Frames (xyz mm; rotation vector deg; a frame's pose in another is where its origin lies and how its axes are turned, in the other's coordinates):
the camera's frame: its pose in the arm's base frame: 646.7 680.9 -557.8 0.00 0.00 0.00
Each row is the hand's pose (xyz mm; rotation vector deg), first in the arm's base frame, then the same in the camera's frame.
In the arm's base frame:
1: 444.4 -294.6 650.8 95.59 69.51 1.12
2: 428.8 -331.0 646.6 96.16 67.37 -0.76
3: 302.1 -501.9 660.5 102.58 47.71 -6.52
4: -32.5 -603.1 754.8 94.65 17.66 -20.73
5: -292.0 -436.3 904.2 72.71 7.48 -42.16
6: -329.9 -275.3 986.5 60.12 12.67 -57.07
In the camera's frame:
1: -202.3 -975.5 1208.6 95.59 69.51 1.12
2: -217.9 -1011.9 1204.4 96.16 67.37 -0.76
3: -344.6 -1182.8 1218.3 102.58 47.71 -6.52
4: -679.2 -1284.0 1312.6 94.65 17.66 -20.73
5: -938.7 -1117.2 1462.0 72.71 7.48 -42.16
6: -976.6 -956.2 1544.3 60.12 12.67 -57.07

